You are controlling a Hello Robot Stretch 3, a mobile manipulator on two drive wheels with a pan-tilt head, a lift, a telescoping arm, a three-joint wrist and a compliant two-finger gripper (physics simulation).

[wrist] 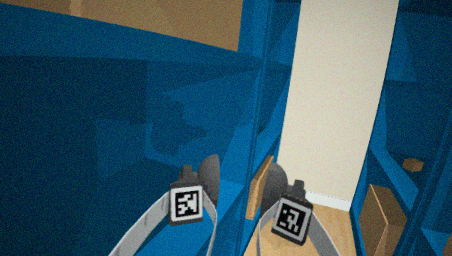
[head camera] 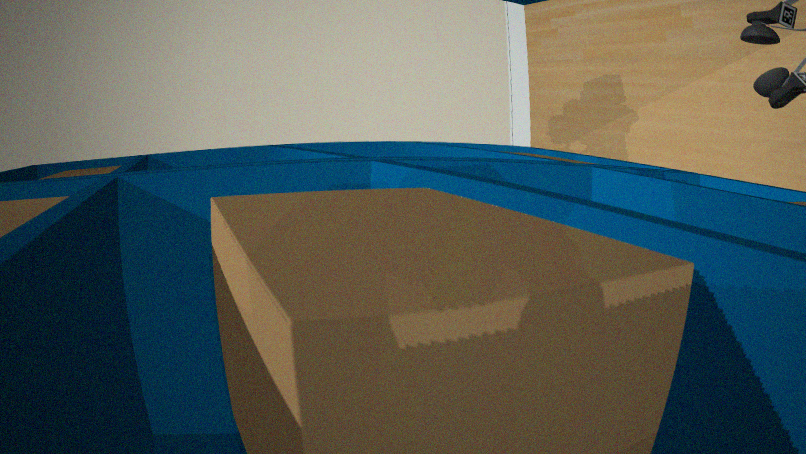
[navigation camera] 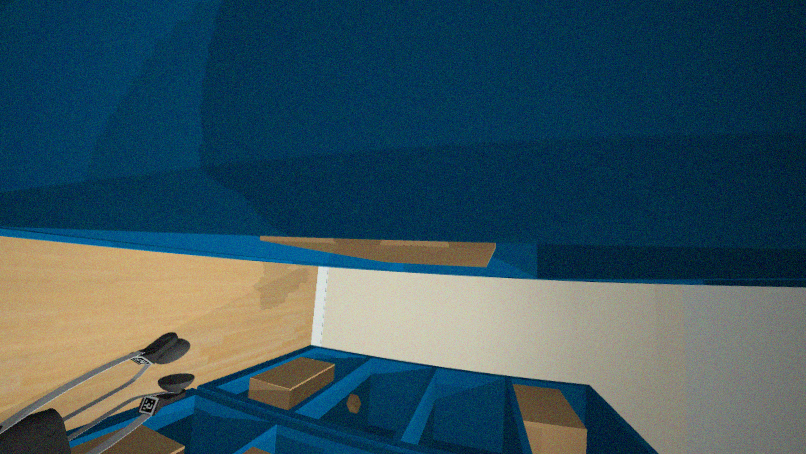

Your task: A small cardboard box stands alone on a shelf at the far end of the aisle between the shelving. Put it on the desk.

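Note:
The small cardboard box sits alone in a blue shelf compartment. It shows low in the navigation view and at the right of the wrist view, on the aisle's right side. It does not show in the head view. My gripper is open and empty, well short of the small box. In the wrist view its fingers are in front of the left shelving and the aisle's left edge. The desk does not show in these views.
Blue shelving stands very close on the left. A large carton fills much of the head view. Another carton stands near the small box. The wooden floor runs to a pale end wall.

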